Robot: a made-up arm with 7 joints. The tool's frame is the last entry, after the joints.
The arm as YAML. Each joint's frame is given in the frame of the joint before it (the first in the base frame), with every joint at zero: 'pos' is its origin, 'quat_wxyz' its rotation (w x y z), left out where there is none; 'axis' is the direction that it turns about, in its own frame. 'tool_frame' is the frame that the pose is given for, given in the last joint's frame.
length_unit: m
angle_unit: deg
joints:
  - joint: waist
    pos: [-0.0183, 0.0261, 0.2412]
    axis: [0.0, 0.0, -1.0]
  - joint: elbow
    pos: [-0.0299, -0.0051, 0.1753]
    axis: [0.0, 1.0, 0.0]
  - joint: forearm
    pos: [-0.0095, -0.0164, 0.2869]
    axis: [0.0, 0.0, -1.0]
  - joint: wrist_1
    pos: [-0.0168, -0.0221, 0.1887]
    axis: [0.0, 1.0, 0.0]
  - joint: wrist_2
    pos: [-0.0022, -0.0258, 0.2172]
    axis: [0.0, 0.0, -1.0]
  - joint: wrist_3
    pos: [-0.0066, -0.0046, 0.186]
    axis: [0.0, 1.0, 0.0]
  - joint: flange
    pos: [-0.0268, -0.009, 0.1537]
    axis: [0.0, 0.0, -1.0]
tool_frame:
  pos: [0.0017, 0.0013, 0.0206]
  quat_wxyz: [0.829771, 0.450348, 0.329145, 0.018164]
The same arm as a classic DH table. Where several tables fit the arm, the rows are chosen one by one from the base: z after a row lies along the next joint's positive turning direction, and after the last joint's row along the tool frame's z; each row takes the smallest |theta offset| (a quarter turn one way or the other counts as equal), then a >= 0, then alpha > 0; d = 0 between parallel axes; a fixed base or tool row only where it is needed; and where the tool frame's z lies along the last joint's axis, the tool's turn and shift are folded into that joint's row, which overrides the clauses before.
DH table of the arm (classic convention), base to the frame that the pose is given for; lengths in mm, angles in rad. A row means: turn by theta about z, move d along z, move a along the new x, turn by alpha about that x. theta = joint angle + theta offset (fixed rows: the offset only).
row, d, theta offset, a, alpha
base (fixed), 0, -0.9593, -31.9, 3.1416
waist, -416.5, -0.9593, -29.9, 1.5708
elbow, -21.5, 0, -9.5, -1.5708
forearm, -475.6, 0, -16.8, 1.5708
wrist_1, -47.9, 0, -2.2, -1.5708
wrist_2, -403.2, 0, -6.6, 1.5708
wrist_3, -13.6, 0, -26.8, -1.5708
flange, -174.3, -0.653, 2.1, -1.9581
tool (fixed), 0, -0.6093, 0, 0

